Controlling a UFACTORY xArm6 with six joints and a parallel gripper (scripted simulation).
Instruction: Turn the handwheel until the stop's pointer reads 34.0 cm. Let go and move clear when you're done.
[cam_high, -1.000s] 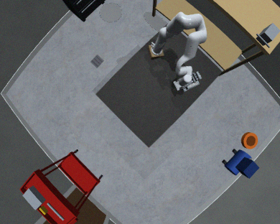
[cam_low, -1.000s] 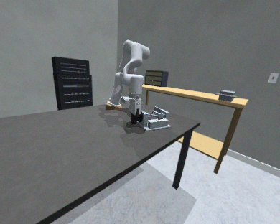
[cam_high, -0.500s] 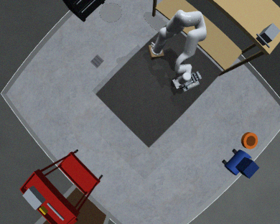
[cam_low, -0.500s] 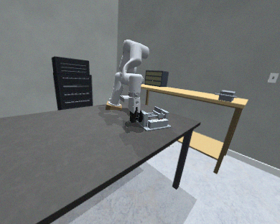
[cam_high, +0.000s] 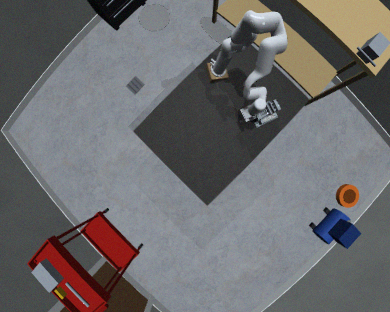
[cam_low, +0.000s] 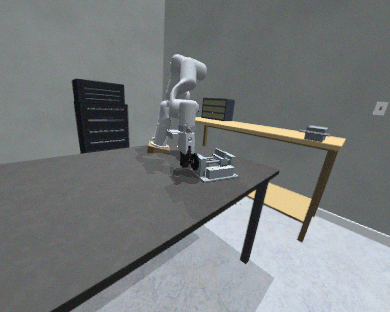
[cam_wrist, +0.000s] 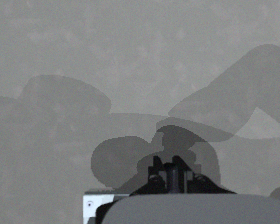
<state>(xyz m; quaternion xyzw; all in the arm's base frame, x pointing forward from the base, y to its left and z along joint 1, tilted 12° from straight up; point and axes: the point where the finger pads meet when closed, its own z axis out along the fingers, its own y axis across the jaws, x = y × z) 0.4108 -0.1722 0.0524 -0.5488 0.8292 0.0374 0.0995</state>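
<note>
The sliding stop is 160 mm to the left of my hand, 110 mm ahead of it and 30 mm above it. From my hand the other things lie so: upright knob (10 mm to the left); then handwheel (20 mm to the left, 20 mm ahead).
</note>
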